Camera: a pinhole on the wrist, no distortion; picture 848 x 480 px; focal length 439.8 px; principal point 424.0 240.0 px. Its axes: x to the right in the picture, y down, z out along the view. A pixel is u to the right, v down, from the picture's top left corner.
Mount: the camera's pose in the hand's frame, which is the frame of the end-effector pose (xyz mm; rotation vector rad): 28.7 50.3 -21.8 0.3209 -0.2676 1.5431
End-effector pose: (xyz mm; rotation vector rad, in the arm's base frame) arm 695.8 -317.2 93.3 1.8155 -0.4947 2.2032
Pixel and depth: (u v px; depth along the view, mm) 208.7 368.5 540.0
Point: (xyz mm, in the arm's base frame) 1222.8 -113.2 87.0
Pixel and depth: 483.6 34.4 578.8
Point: 1149.2 -462.5 505.4
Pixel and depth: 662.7 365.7 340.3
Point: 996.4 -553.6 90.8
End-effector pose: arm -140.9 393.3 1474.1 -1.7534 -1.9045 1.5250
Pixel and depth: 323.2 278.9 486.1
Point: -559.6 218.1 1454.3
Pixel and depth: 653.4 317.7 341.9
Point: -320.4 157.3 1244.2
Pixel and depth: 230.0 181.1 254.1
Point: -377.2 380.6 1463.0
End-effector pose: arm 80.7 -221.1 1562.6 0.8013 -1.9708 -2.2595
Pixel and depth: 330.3 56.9 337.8
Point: -136.6 -18.9 1384.0
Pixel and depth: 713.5 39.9 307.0
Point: -246.7 -5.2 1636.5
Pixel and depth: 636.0 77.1 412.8
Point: -287.2 85.5 1597.6
